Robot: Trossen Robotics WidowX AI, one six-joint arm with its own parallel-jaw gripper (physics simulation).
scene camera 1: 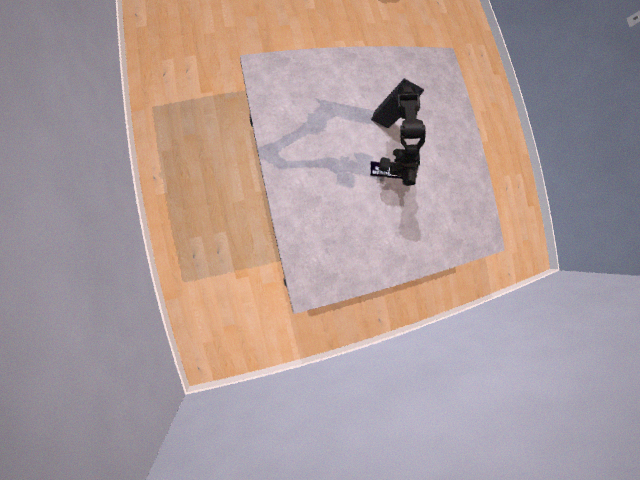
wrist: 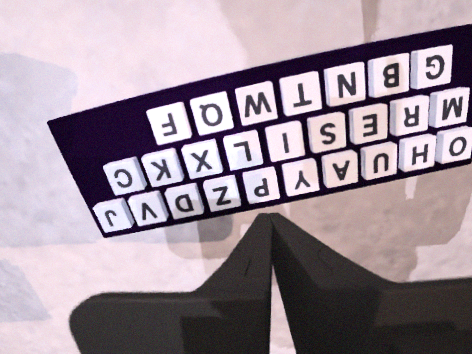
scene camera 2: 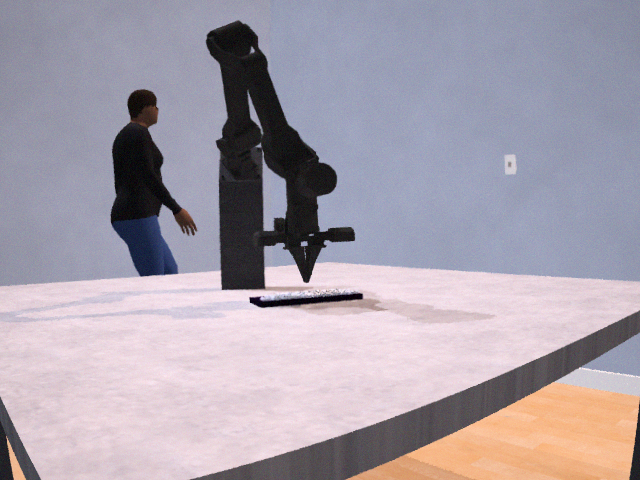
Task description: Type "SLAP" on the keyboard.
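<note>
A dark keyboard with white letter keys lies flat on the table. In the wrist view its letters appear upside down: the S key and L key are in the middle row, the A key and P key in the row nearest the fingers. My gripper is shut and empty, pointing down above the keyboard, with a gap below its tips. In the wrist view the tips show just below the P key. The arm hides part of the keyboard in scene camera 1.
The grey table bears the arm's dark base, which stands behind the keyboard. A person in a black top and blue trousers stands beyond the table. The arm casts shadows across the table.
</note>
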